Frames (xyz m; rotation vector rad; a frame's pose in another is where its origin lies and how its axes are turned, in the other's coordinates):
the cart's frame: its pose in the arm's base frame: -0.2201 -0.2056 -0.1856 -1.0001 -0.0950 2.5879
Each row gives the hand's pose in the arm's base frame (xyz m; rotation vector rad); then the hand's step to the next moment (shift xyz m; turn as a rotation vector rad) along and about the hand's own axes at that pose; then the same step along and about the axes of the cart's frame.
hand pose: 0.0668 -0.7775 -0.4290 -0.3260 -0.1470 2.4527
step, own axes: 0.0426 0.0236 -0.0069 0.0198 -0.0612 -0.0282
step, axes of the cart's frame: 0.0457 0.0098 0.0155 0.0144 -0.0619 -0.0298
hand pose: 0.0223 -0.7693 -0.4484 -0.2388 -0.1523 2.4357
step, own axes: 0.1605 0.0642 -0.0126 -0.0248 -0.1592 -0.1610
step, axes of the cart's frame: 0.1560 0.0066 0.0753 0.0177 -0.1284 -0.1873
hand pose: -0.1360 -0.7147 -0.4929 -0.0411 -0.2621 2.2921
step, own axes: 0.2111 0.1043 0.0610 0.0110 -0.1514 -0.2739
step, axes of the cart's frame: 0.1494 -0.0122 0.1915 0.1141 -0.1406 -0.2555
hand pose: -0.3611 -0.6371 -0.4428 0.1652 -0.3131 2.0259
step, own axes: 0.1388 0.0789 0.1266 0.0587 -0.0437 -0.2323
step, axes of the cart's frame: 0.0179 -0.0296 0.2008 0.1657 -0.0940 -0.1517
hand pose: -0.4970 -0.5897 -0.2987 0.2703 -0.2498 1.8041
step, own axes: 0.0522 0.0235 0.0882 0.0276 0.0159 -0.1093
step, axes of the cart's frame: -0.0370 -0.0233 0.0956 0.0996 -0.0248 -0.0493
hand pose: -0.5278 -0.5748 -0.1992 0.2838 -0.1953 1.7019
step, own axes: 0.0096 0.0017 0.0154 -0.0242 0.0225 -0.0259
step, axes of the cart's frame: -0.0084 -0.0069 0.0146 0.0275 0.0299 -0.0107
